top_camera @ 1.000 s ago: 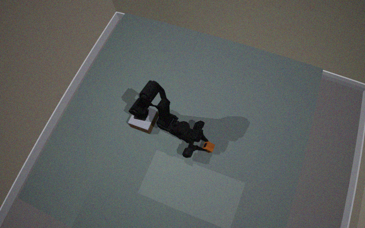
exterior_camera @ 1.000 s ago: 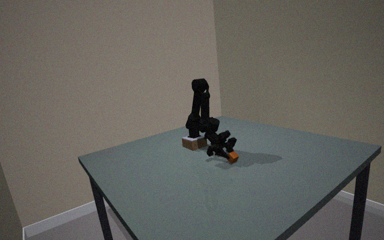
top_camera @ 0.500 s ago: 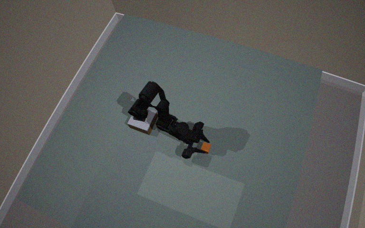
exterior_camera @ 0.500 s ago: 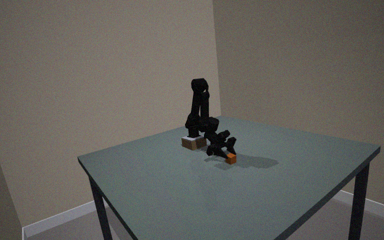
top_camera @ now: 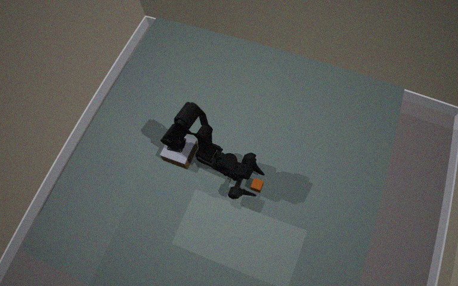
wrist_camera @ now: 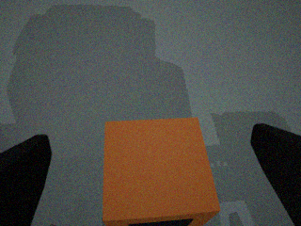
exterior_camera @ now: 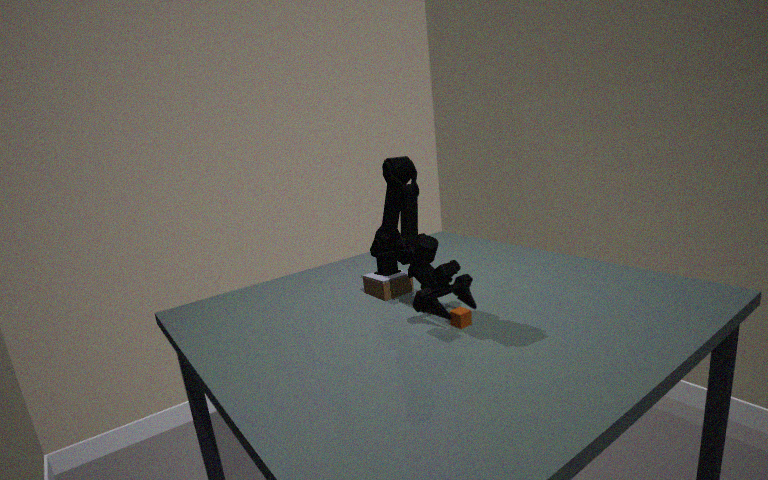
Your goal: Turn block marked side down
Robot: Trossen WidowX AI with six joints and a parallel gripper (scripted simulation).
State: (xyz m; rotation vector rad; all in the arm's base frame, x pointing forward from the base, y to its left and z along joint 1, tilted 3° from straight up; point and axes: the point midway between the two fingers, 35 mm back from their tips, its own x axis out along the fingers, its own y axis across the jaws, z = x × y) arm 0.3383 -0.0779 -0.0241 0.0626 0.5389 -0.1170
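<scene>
The block lies 20 mm behind my gripper tip and 20 mm below it.
</scene>
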